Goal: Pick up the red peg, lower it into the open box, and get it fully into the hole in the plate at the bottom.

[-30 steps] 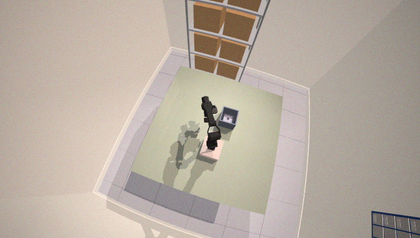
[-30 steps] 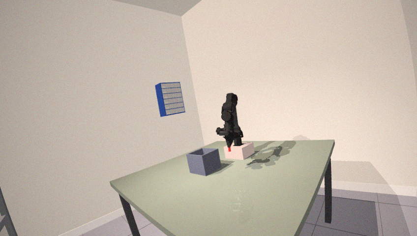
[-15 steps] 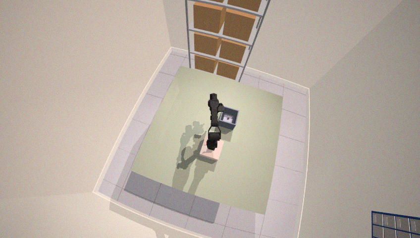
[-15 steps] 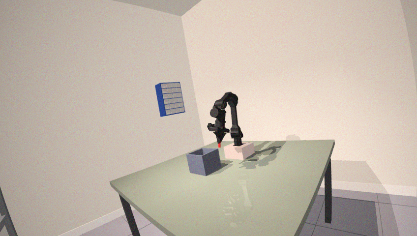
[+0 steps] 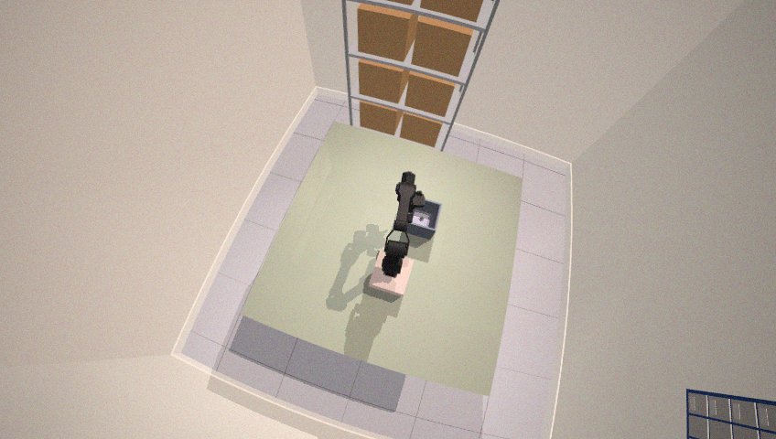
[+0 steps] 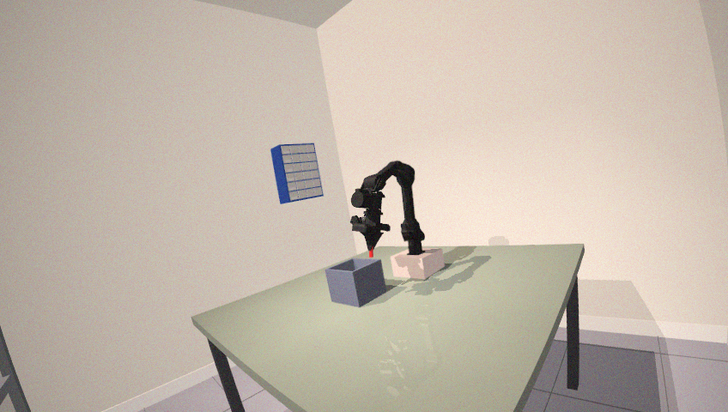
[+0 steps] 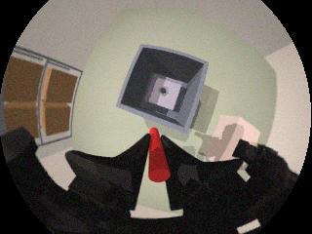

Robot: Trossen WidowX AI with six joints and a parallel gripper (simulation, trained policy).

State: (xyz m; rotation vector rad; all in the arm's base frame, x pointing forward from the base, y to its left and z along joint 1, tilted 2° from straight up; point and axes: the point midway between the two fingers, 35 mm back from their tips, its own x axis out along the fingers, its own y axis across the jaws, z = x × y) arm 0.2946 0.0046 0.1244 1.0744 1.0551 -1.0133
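My gripper tip is now 2 cm short of the plate, 9 cm to the left of it and 14 cm above it. Round my gripper tip: red peg 1 cm above.
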